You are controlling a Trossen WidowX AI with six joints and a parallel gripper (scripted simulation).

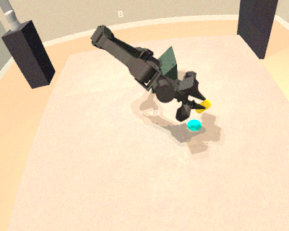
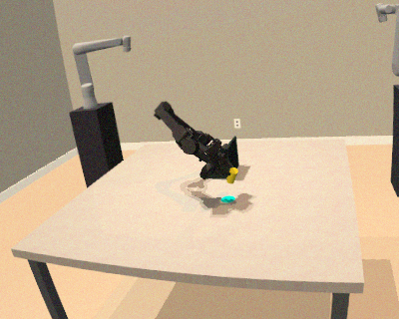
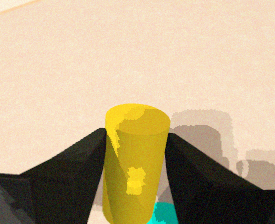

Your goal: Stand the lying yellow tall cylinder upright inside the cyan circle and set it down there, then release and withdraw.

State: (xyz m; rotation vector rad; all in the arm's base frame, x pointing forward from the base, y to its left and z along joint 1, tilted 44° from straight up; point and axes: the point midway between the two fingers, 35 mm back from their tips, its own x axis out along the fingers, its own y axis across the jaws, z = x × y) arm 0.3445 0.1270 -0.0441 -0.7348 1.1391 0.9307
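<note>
The cyan circle is 13 cm below my gripper tip, 4 cm to the right of it and 1 cm behind it. Round my gripper tip: yellow cylinder (2 cm below, 1 cm to the right, 1 cm behind).
</note>
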